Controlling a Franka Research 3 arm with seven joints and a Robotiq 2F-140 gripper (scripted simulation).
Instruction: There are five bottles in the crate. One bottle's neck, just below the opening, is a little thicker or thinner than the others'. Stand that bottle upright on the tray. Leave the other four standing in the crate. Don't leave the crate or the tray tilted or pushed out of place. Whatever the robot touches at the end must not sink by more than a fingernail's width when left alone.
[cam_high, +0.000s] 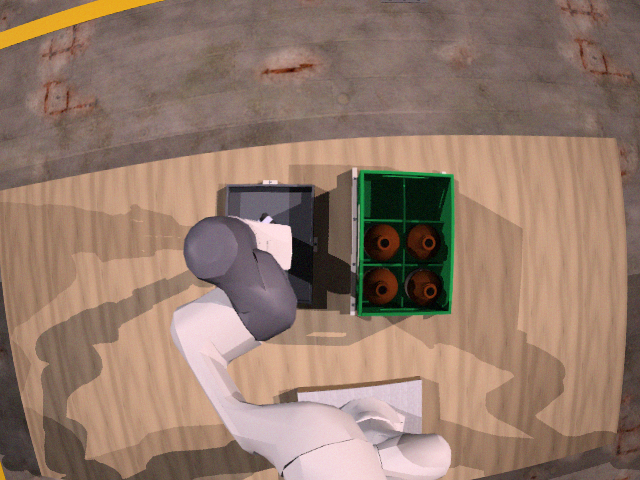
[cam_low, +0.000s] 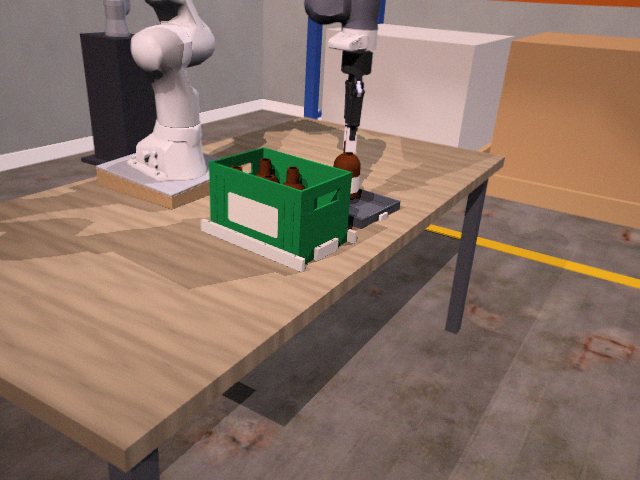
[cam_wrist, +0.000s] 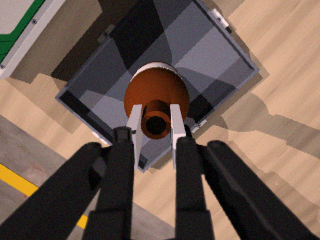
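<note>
Now: hand 90 mm above the brown bottle. The rest, counted from my hand: dark grey tray: 10 mm to the right, 180 mm below; green crate: 30 mm behind, 280 mm to the right, 110 mm below.
</note>
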